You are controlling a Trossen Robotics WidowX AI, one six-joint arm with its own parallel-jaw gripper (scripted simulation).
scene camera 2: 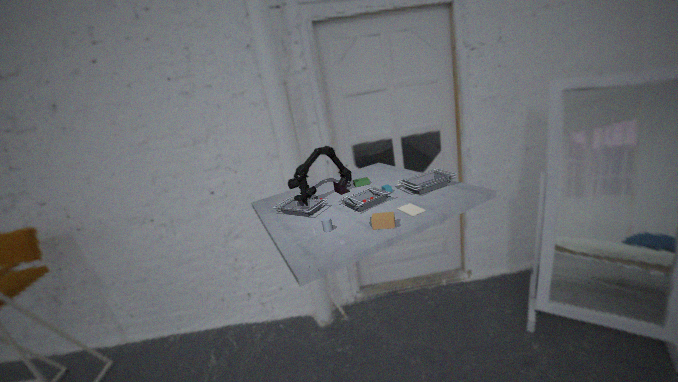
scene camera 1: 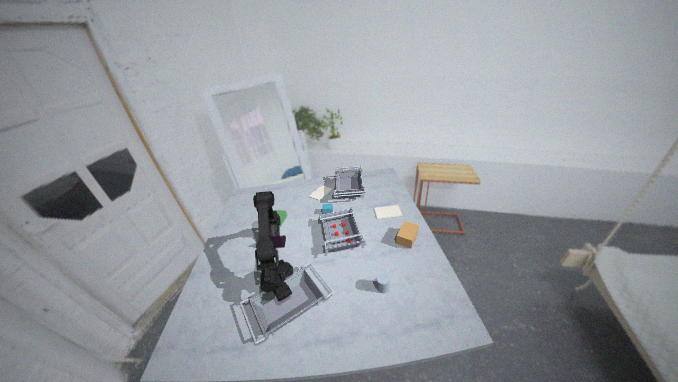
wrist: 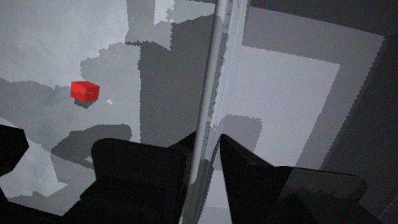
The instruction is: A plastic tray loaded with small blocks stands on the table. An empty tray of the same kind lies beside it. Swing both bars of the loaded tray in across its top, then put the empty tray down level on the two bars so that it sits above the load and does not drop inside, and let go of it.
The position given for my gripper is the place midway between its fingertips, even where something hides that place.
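Note:
There's a grey tray (wrist: 306,91) that I can see from the wrist, and my gripper (wrist: 210,136) is visible there too.

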